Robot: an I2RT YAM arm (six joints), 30 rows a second.
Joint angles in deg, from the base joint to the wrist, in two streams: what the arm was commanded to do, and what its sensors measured. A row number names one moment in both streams.
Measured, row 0: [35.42, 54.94, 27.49, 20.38, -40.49, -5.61]
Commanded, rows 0 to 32: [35.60, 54.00, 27.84, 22.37, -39.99, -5.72]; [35.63, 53.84, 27.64, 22.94, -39.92, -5.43]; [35.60, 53.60, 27.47, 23.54, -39.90, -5.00]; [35.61, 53.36, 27.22, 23.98, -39.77, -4.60]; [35.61, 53.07, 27.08, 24.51, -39.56, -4.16]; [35.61, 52.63, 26.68, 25.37, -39.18, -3.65]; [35.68, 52.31, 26.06, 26.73, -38.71, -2.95]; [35.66, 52.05, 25.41, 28.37, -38.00, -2.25]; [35.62, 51.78, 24.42, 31.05, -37.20, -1.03]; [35.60, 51.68, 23.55, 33.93, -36.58, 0.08]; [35.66, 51.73, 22.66, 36.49, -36.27, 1.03]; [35.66, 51.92, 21.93, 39.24, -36.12, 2.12]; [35.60, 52.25, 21.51, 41.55, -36.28, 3.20]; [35.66, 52.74, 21.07, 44.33, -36.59, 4.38]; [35.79, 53.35, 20.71, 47.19, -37.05, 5.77]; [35.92, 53.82, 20.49, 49.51, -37.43, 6.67]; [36.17, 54.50, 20.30, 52.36, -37.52, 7.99]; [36.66, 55.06, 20.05, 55.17, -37.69, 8.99]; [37.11, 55.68, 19.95, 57.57, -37.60, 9.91]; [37.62, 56.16, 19.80, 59.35, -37.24, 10.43]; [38.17, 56.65, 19.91, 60.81, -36.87, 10.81]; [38.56, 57.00, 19.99, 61.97, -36.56, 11.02]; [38.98, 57.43, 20.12, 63.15, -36.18, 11.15]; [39.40, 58.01, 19.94, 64.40, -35.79, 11.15]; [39.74, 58.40, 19.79, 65.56, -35.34, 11.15]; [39.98, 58.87, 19.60, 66.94, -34.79, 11.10]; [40.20, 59.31, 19.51, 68.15, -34.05, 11.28]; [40.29, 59.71, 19.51, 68.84, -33.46, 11.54]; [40.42, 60.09, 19.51, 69.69, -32.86, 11.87]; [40.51, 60.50, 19.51, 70.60, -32.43, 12.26]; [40.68, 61.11, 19.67, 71.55, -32.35, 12.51]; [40.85, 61.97, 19.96, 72.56, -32.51, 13.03]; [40.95, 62.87, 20.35, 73.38, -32.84, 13.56]
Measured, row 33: [40.42, 61.54, 20.08, 65.73, -34.06, 11.27]
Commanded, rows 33 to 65: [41.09, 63.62, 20.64, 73.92, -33.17, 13.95]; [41.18, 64.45, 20.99, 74.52, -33.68, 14.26]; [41.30, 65.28, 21.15, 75.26, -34.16, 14.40]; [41.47, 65.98, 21.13, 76.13, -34.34, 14.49]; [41.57, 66.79, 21.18, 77.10, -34.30, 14.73]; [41.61, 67.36, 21.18, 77.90, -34.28, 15.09]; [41.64, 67.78, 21.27, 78.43, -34.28, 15.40]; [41.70, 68.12, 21.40, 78.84, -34.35, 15.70]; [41.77, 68.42, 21.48, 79.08, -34.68, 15.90]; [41.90, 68.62, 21.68, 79.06, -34.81, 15.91]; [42.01, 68.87, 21.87, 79.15, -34.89, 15.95]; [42.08, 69.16, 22.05, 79.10, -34.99, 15.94]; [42.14, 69.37, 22.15, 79.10, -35.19, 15.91]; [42.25, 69.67, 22.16, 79.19, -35.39, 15.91]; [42.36, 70.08, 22.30, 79.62, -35.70, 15.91]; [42.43, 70.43, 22.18, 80.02, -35.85, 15.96]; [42.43, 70.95, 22.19, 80.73, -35.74, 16.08]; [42.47, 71.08, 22.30, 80.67, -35.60, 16.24]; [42.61, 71.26, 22.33, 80.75, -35.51, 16.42]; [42.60, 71.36, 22.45, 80.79, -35.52, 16.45]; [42.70, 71.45, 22.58, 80.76, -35.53, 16.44]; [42.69, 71.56, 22.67, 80.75, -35.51, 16.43]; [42.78, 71.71, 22.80, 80.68, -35.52, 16.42]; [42.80, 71.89, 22.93, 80.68, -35.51, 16.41]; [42.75, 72.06, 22.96, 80.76, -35.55, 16.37]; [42.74, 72.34, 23.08, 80.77, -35.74, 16.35]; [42.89, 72.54, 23.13, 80.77, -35.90, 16.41]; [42.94, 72.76, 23.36, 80.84, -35.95, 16.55]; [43.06, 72.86, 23.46, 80.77, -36.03, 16.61]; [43.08, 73.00, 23.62, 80.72, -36.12, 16.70]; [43.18, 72.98, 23.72, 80.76, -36.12, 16.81]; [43.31, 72.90, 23.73, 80.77, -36.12, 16.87]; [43.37, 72.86, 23.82, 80.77, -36.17, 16.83]
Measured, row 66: [42.13, 72.62, 21.06, 78.13, -34.59, 15.68]
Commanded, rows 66 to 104: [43.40, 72.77, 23.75, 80.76, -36.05, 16.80]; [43.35, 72.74, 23.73, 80.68, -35.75, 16.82]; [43.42, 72.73, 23.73, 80.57, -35.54, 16.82]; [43.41, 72.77, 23.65, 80.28, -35.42, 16.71]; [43.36, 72.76, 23.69, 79.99, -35.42, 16.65]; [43.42, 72.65, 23.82, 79.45, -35.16, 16.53]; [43.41, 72.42, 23.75, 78.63, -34.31, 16.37]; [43.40, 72.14, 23.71, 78.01, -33.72, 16.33]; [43.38, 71.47, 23.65, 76.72, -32.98, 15.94]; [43.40, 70.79, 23.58, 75.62, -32.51, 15.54]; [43.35, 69.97, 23.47, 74.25, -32.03, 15.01]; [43.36, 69.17, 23.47, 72.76, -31.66, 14.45]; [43.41, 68.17, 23.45, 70.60, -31.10, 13.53]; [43.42, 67.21, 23.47, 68.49, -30.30, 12.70]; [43.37, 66.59, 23.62, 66.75, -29.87, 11.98]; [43.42, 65.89, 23.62, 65.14, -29.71, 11.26]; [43.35, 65.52, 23.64, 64.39, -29.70, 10.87]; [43.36, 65.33, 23.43, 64.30, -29.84, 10.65]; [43.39, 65.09, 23.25, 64.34, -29.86, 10.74]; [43.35, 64.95, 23.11, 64.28, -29.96, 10.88]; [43.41, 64.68, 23.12, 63.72, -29.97, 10.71]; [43.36, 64.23, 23.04, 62.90, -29.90, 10.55]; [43.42, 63.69, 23.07, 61.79, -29.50, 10.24]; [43.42, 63.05, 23.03, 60.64, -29.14, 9.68]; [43.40, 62.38, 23.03, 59.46, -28.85, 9.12]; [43.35, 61.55, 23.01, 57.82, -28.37, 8.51]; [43.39, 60.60, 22.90, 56.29, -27.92, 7.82]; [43.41, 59.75, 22.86, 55.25, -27.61, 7.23]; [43.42, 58.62, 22.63, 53.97, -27.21, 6.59]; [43.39, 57.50, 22.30, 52.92, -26.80, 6.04]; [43.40, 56.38, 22.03, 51.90, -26.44, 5.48]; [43.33, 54.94, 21.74, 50.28, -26.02, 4.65]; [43.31, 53.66, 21.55, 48.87, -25.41, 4.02]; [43.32, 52.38, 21.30, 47.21, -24.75, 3.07]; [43.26, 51.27, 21.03, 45.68, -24.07, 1.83]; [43.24, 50.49, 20.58, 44.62, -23.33, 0.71]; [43.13, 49.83, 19.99, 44.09, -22.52, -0.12]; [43.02, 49.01, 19.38, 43.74, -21.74, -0.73]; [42.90, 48.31, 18.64, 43.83, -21.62, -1.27]
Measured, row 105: [43.11, 49.89, 20.73, 47.51, -24.34, 2.94]
